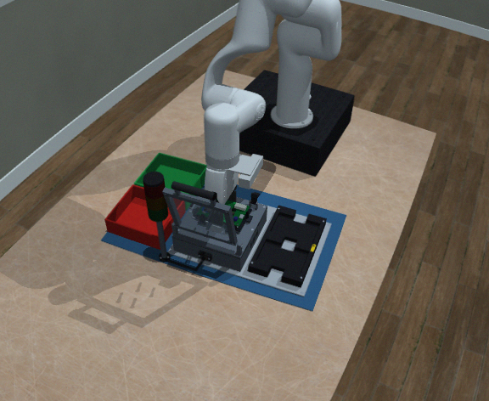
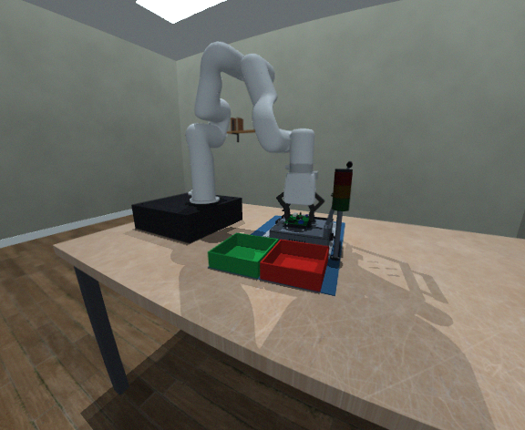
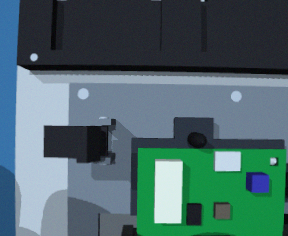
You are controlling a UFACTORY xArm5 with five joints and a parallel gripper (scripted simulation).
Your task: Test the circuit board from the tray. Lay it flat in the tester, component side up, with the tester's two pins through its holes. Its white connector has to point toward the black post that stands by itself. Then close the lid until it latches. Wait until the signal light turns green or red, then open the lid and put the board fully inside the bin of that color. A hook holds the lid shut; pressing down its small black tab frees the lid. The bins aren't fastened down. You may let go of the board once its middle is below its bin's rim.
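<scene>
My hand is right at the green circuit board. The rest, counted from my hand: lid (12 cm ahead, 10 cm above, 2 cm to the left); then red bin (19 cm to the right, 7 cm below, 7 cm ahead); then black latch (7 cm behind, 5 cm to the left).
</scene>
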